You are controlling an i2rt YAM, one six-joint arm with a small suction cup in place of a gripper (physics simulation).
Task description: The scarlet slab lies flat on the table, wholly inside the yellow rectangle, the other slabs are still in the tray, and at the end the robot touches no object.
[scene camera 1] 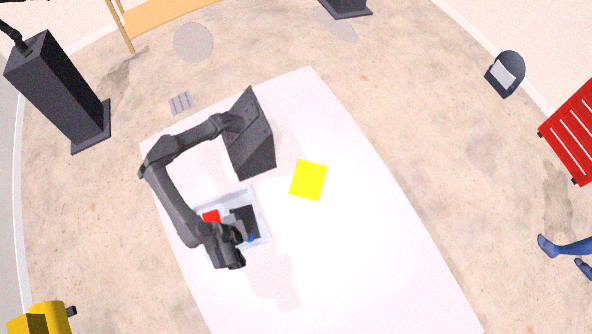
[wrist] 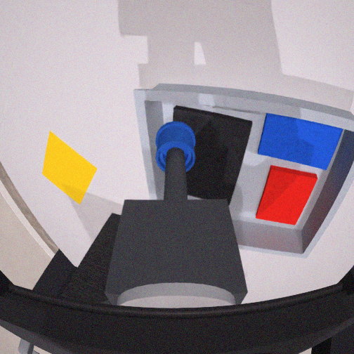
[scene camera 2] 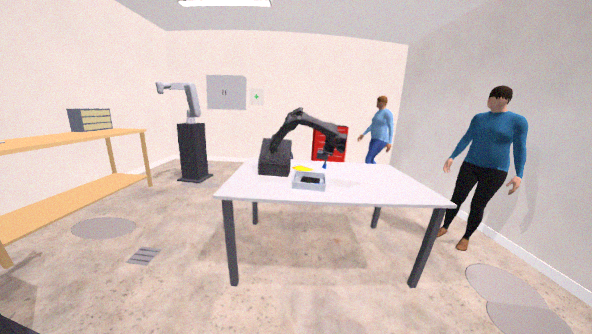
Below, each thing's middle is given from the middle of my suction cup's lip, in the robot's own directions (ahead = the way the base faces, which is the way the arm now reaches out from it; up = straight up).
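Black slab [wrist: 220,140]: my suction cup is 11 cm above it and 9 cm past it. Positions counted from my suction cup: blue slab [wrist: 297,140], 11 cm to the right, 11 cm below, 4 cm behind; grey tray [scene camera 1: 243,196], 6 cm to the right, 9 cm below, 10 cm behind; scarlet slab [wrist: 286,191], 12 cm to the right, 11 cm below, 13 cm behind.
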